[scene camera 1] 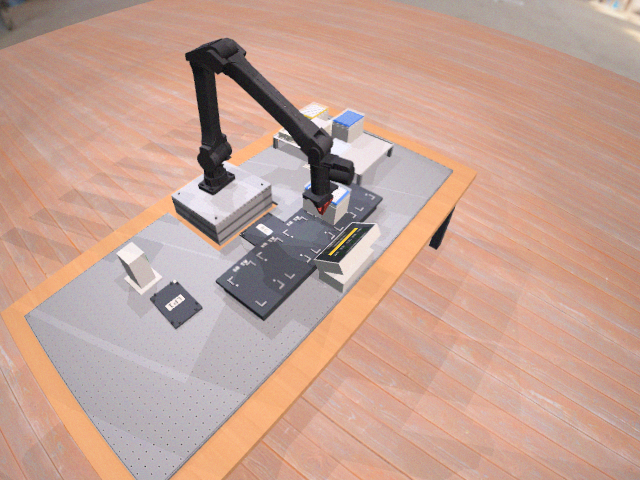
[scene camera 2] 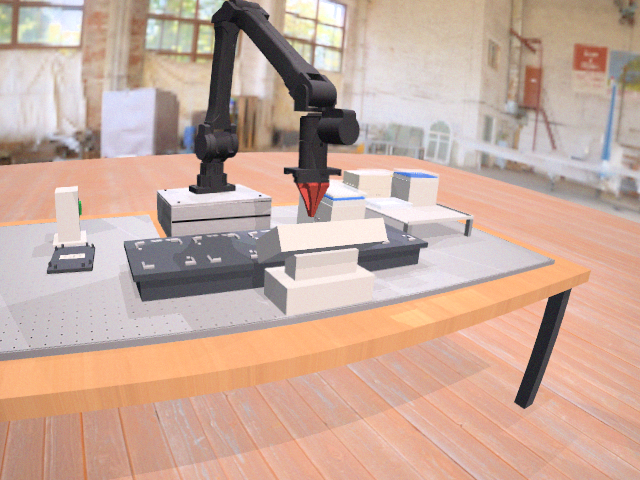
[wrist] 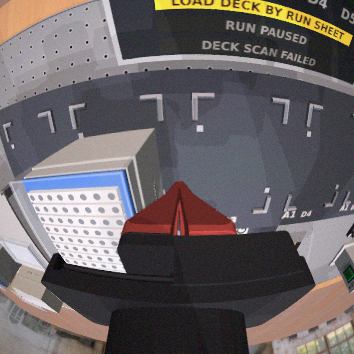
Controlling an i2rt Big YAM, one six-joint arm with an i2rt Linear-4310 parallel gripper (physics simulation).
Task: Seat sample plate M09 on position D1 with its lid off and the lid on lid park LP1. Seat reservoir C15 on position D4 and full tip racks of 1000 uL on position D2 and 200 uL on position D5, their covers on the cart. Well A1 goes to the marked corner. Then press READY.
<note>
The pictures show: the gripper, a white upright box, a cart shelf and a LP1 pad.
The gripper also shows in scene camera 1 and in the wrist view.
</note>
